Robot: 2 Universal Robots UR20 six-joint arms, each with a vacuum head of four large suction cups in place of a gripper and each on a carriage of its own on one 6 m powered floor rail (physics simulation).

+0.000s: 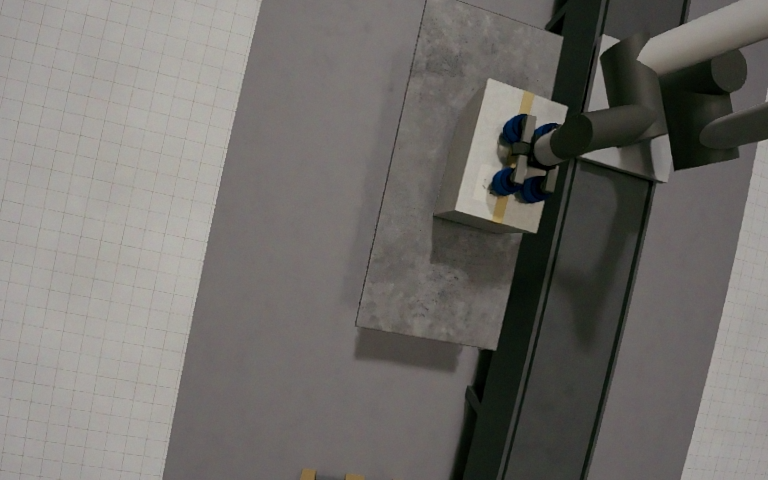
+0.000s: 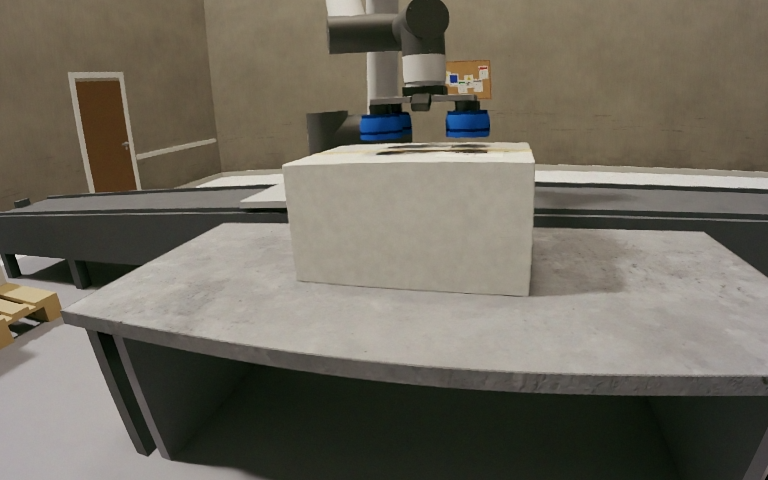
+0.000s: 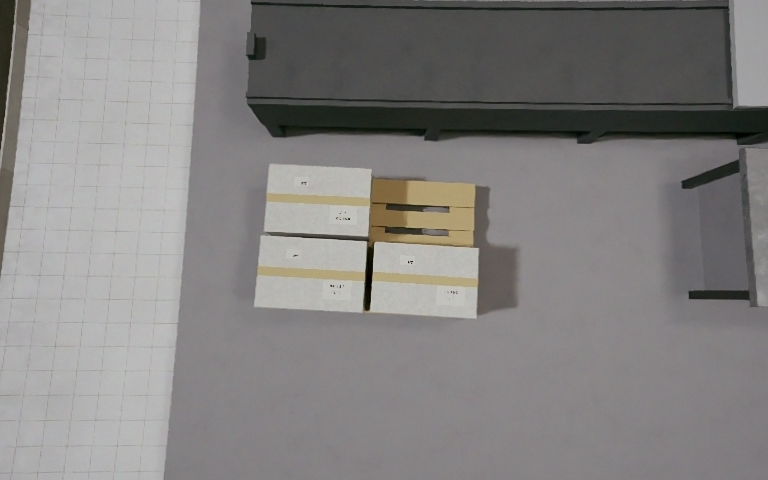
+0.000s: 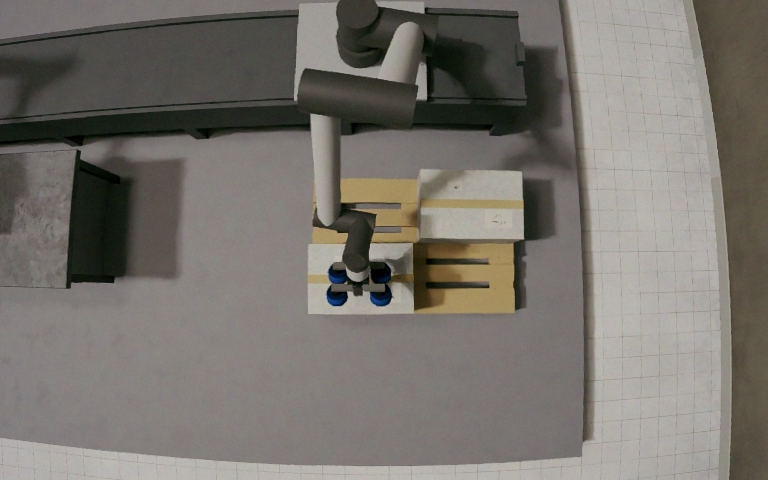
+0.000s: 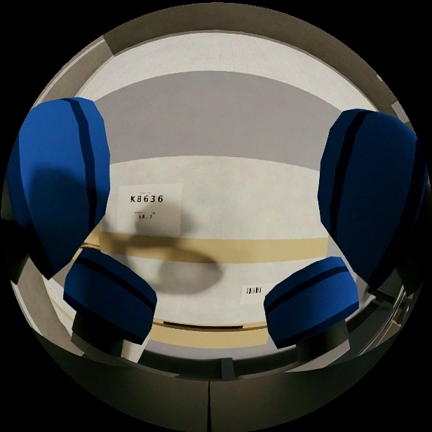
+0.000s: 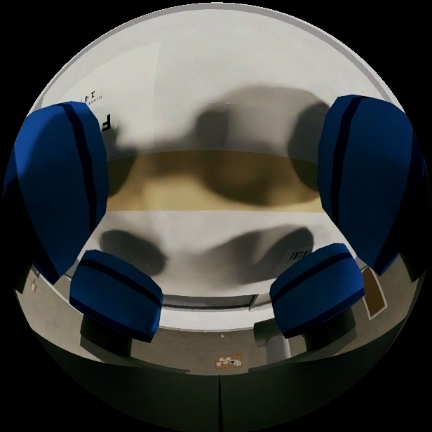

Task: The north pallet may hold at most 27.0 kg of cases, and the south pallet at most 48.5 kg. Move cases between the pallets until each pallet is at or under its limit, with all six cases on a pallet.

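Seen in the pictures: right hand, tool point: (image 2: 428,134); left arm's base, link origin: (image 4: 360,48).
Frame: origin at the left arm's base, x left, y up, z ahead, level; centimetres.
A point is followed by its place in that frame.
A white case (image 1: 475,152) @[x -255.1, y 25.5, z 98.8 cm] (image 2: 407,226) @[x -257.0, y 11.2, z 101.1 cm] (image 6: 200,50) stands on the grey table (image 1: 396,283) @[x -191.2, y -4.0, z 113.4 cm] (image 2: 169,300) @[x -315.0, y -4.0, z 116.8 cm]. My right gripper (image 1: 525,159) @[x -255.1, y 29.3, z 80.0 cm] (image 2: 424,124) @[x -255.1, y 29.3, z 80.0 cm] (image 6: 216,215) is open, its cups a small gap above that case. On the north pallet (image 3: 424,192) @[x -502.5, y -42.5, z 67.1 cm], three cases stand: far left (image 3: 300,220) @[x -571.5, y -17.2, z 89.9 cm], near left (image 3: 300,297) @[x -568.9, y -13.3, z 131.1 cm] and near right (image 3: 396,302) @[x -518.8, y -17.7, z 132.7 cm]. On the south pallet (image 4: 464,302) @[x 59.2, y -42.7, z 136.6 cm], one case (image 4: 470,226) @[x 58.2, y -14.9, z 95.4 cm] is far right; another, labelled K8636 (image 4: 317,260) @[x -23.5, y -18.2, z 112.9 cm] (image 5: 215,190), is near left. My left gripper (image 4: 358,285) @[x 0.0, y 0.8, z 126.9 cm] (image 5: 212,220) is open above the K8636 case. Its small weight print is hard to read.
The dark floor rail (image 1: 600,226) @[x -246.8, y -5.5, z 1.7 cm] (image 3: 487,56) @[x -473.1, y -5.5, z 1.1 cm] (image 4: 169,67) @[x -111.0, y -5.5, z 3.0 cm] runs behind the pallets and table. The north pallet's far right place shows bare slats. The south pallet's far left and near right places show bare slats. The left arm reaches over the far left place.
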